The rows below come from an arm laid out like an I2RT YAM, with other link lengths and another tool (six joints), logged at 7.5 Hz.
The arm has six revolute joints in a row. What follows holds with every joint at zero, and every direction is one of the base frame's.
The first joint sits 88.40 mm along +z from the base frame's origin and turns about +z.
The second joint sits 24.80 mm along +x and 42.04 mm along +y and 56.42 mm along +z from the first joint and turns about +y.
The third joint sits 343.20 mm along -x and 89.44 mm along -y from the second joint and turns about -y.
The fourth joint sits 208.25 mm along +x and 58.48 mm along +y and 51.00 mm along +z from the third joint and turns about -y.
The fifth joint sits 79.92 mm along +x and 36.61 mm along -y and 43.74 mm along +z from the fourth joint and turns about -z.
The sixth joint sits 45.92 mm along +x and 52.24 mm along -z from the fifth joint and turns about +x.
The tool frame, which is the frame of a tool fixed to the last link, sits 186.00 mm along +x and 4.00 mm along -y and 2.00 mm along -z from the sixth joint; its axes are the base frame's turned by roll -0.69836, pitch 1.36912 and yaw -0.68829 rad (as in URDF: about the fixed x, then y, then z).
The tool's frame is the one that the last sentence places.
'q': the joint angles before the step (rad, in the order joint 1, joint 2, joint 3, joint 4, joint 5, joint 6). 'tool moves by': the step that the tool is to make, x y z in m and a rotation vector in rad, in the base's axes. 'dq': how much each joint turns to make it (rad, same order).
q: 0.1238, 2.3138, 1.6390, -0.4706, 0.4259, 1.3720
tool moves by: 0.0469, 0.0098, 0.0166, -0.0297, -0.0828, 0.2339
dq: -0.0251, 0.0012, 0.0001, 0.1785, -0.0942, -0.2632
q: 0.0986, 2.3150, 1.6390, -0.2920, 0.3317, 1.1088
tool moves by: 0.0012, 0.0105, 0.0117, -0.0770, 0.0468, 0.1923
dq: 0.0000, -0.0215, 0.0191, -0.0318, -0.0508, -0.2087
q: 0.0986, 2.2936, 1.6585, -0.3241, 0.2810, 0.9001
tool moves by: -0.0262, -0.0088, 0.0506, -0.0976, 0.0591, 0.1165
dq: -0.0072, -0.1117, 0.0360, -0.1710, 0.0057, -0.1602
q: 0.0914, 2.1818, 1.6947, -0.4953, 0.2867, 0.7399
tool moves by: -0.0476, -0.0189, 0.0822, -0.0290, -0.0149, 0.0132
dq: -0.0252, -0.2000, 0.0081, -0.1811, 0.0030, -0.0508
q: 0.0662, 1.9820, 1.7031, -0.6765, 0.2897, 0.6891
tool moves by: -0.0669, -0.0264, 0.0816, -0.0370, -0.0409, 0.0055
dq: -0.0455, -0.2279, -0.0002, -0.1694, 0.0003, -0.0669
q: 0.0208, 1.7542, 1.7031, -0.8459, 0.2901, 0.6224
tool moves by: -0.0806, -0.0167, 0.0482, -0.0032, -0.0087, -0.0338
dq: -0.0377, -0.1978, 0.0001, -0.1878, 0.0000, -0.0053
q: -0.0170, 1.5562, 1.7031, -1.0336, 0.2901, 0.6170
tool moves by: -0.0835, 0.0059, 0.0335, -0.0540, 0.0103, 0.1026
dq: -0.0027, -0.2052, -0.0020, -0.1796, -0.0260, -0.1201
